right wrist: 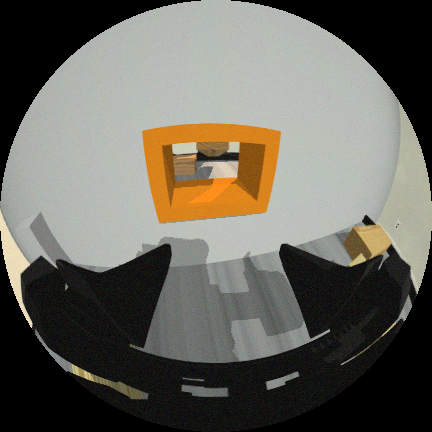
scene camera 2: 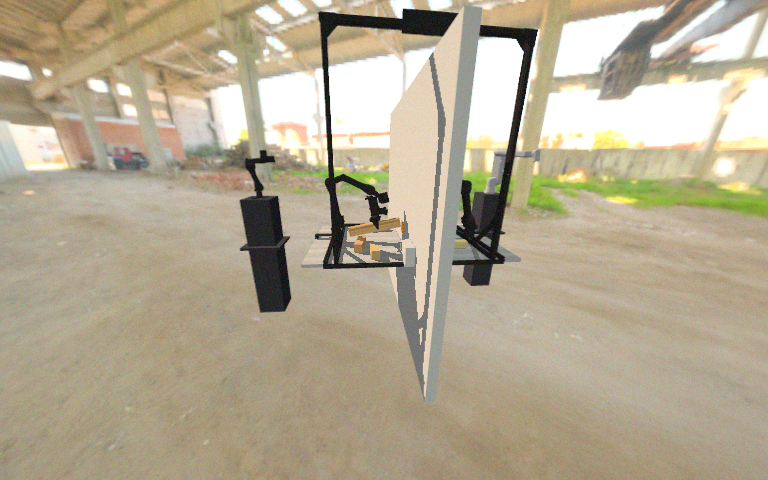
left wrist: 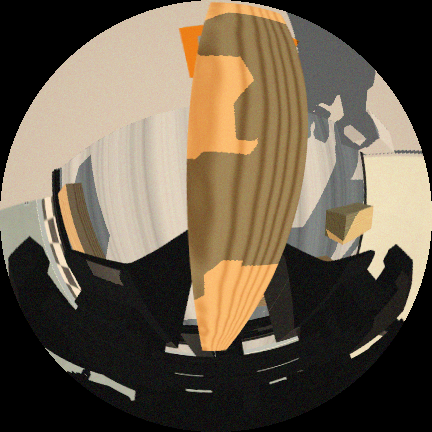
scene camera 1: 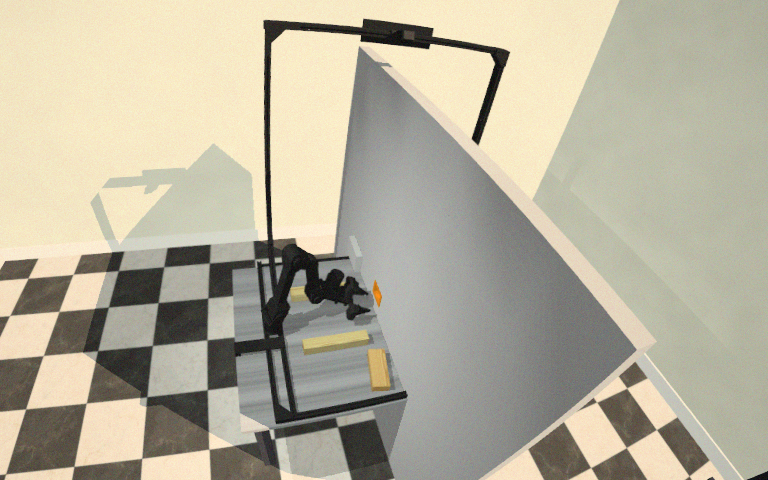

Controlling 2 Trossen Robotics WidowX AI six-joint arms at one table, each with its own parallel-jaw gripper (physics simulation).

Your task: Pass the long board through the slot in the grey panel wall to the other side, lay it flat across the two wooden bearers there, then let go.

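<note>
The long board is in my left gripper, which is shut on it above the table. In scene camera 2 it slopes up toward the orange-rimmed slot. Its end shows through the upper part of the opening in the right wrist view, beyond the grey panel wall. My right gripper is open and empty, facing the slot from the other side. Two pale wooden bearers lie there; the arm partly hides one.
A wooden block lies by the wall on the right arm's side. Two blocks lie on the left arm's side. A pale upright piece stands at the wall. A black frame rises around the table.
</note>
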